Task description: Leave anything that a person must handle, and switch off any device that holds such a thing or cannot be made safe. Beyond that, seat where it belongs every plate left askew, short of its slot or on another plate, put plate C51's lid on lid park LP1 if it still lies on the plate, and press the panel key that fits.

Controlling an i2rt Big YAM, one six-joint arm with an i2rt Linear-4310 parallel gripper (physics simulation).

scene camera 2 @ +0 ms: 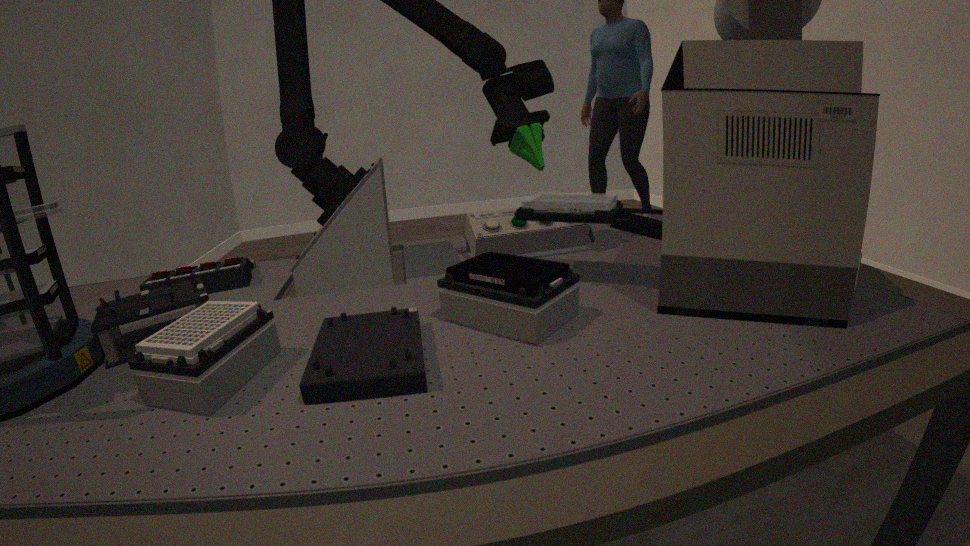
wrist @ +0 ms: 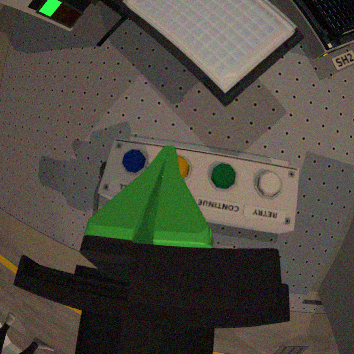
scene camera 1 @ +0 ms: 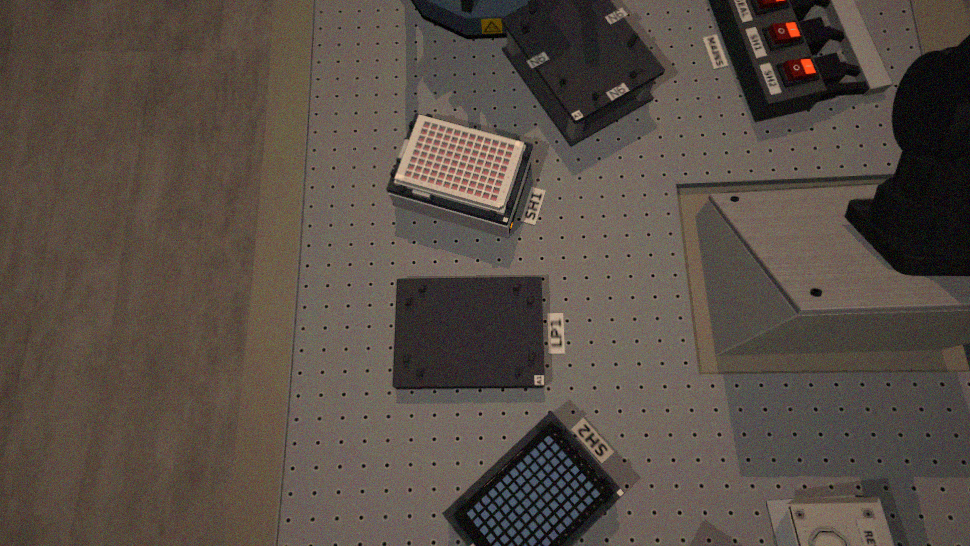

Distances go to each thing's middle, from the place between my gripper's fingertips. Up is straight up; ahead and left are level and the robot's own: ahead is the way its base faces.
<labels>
The blue-welled plate (scene camera 1: 548, 485) is 240 mm ahead of my hand, 110 mm to the right of it and 100 mm below it. The rest, counted from my hand: station labelled SH1 (scene camera 2: 203, 387): 320 mm ahead, 460 mm to the right, 130 mm below; pink-welled plate (scene camera 1: 457, 163): 330 mm ahead, 460 mm to the right, 100 mm below; dark pad LP1 (scene camera 2: 374, 355): 300 mm ahead, 280 mm to the right, 140 mm below.
</labels>
